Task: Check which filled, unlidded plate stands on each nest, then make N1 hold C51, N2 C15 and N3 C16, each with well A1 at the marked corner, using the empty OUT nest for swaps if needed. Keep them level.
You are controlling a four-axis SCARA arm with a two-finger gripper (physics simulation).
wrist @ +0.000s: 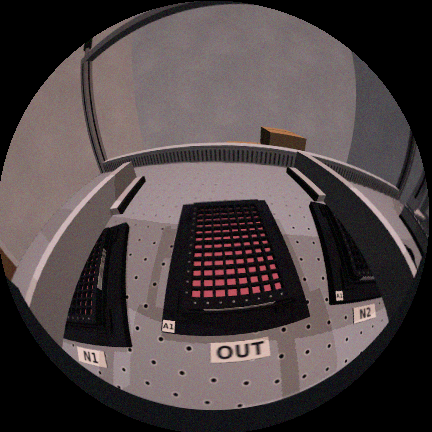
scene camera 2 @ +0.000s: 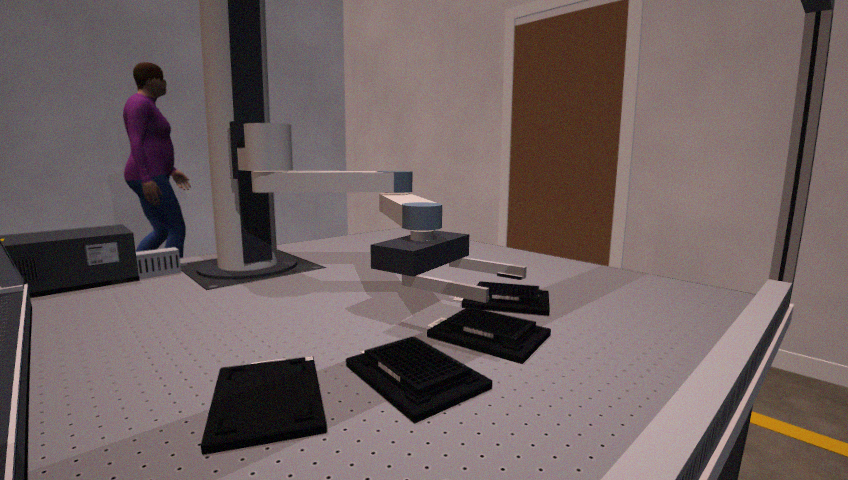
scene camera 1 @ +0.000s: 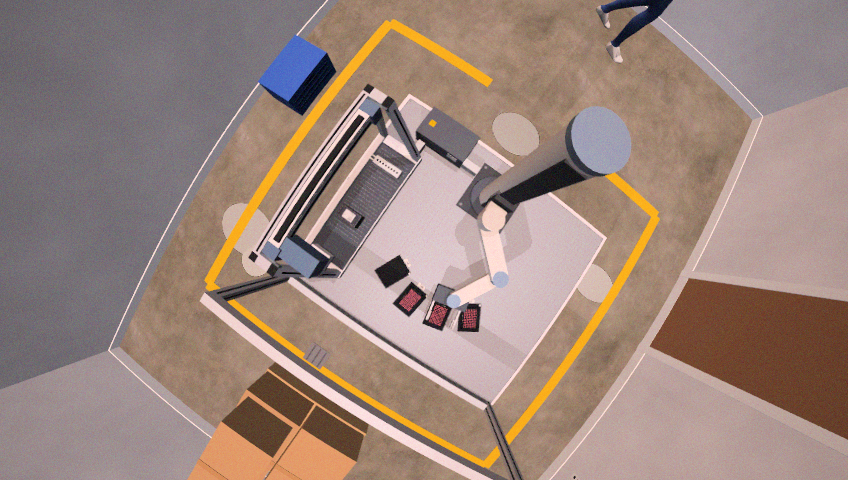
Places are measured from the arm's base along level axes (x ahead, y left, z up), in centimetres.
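Where they show: gripper, fingertip midpoint: [wrist: 215,159] [scene camera 2: 508,283] [scene camera 1: 439,323]; arm's base at its link origin: [scene camera 2: 248,270].
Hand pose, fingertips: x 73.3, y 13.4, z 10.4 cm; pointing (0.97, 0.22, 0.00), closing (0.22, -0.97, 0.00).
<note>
Each offset is from my fingertips to the top centre of the thing. "spot": to the spot under its first point. Level surfaces: height alone.
My gripper [scene camera 1: 440,315] [scene camera 2: 502,284] [wrist: 215,159] is open and empty, its fingers level above and either side of the OUT plate. That black plate with pink wells {dx -2.0, dy -1.6, dz -6.6 cm} [scene camera 1: 437,318] [scene camera 2: 495,324] [wrist: 232,260] sits flat on the OUT nest {spot: dx -9.2, dy +1.7, dz -7.5 cm} [wrist: 176,310], whose A1 mark is at the near left corner in the wrist view. A filled plate {dx -10.4, dy +14.6, dz -6.6 cm} [scene camera 1: 470,318] [scene camera 2: 523,292] [wrist: 86,295] sits on N1, left in the wrist view. Another filled plate {dx -0.3, dy -19.2, dz -6.6 cm} [scene camera 1: 410,299] [scene camera 2: 416,364] [wrist: 349,245] sits on N2, at right. A fourth nest {dx -7.7, dy -36.1, dz -7.4 cm} [scene camera 1: 392,271] [scene camera 2: 267,401] stands empty. The plate codes are unreadable.
The nests stand in an arc on the perforated table {dz -9.2 cm} [scene camera 1: 428,208] [scene camera 2: 119,333]. A gantry machine [scene camera 1: 363,196] stands on its left side in scene camera 1. A dark controller box {spot: dx -83.7, dy -52.9, dz +2.3 cm} [scene camera 1: 447,136] [scene camera 2: 71,258] is near the arm's base. A person [scene camera 2: 148,136] stands behind the table.
</note>
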